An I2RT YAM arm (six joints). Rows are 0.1 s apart.
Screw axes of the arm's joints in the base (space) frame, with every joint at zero. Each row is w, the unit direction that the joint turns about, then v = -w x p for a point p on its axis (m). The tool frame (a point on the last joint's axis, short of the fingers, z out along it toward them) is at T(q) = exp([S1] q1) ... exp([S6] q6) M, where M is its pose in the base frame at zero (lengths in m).
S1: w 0 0 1 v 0 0 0
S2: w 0 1 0 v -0.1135 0 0.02
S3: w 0 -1 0 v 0.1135 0 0.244
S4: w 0 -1 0 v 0.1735 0 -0.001
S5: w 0 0 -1 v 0 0.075 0
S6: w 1 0 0 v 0 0.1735 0
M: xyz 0.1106 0 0.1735 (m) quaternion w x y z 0.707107 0 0.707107 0
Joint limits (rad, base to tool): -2.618..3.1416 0..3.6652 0..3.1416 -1.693..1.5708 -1.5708..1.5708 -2.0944..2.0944
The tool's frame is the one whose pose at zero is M.
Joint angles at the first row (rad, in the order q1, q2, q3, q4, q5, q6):
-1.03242 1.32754 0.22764 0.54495 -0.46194 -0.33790
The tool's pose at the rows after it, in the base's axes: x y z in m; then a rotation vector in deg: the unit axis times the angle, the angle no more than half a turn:
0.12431, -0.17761, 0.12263, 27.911, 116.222, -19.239
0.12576, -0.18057, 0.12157, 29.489, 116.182, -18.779
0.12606, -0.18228, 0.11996, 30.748, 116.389, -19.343
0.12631, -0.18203, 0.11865, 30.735, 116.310, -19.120
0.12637, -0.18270, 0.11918, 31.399, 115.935, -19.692
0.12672, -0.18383, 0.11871, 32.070, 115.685, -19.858
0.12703, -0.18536, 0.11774, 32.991, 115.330, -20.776
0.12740, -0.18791, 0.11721, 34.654, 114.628, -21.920
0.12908, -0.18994, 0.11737, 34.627, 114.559, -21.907
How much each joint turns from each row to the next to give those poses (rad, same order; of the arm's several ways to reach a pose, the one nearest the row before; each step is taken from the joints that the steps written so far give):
0.00025 0.02675 0.01909 0.00226 0.00826 0.03106
-0.00008 0.02114 0.01083 0.00511 0.00799 0.01959
-0.00014 0.01499 0.00321 0.00828 0.01820 0.00796
0.00125 0.00811 -0.00297 0.01157 -0.00201 0.00266
0.00024 0.00074 -0.00009 0.00875 0.01062 0.00868
-0.00036 0.00880 0.00170 0.01038 0.00621 0.00888
0.00018 0.01388 -0.00017 0.02226 0.01707 0.00893
-0.00090 0.01606 0.00232 0.02592 0.02392 0.01827
0.00188 0.01157 0.00912 0.00401 0.00093 0.00162

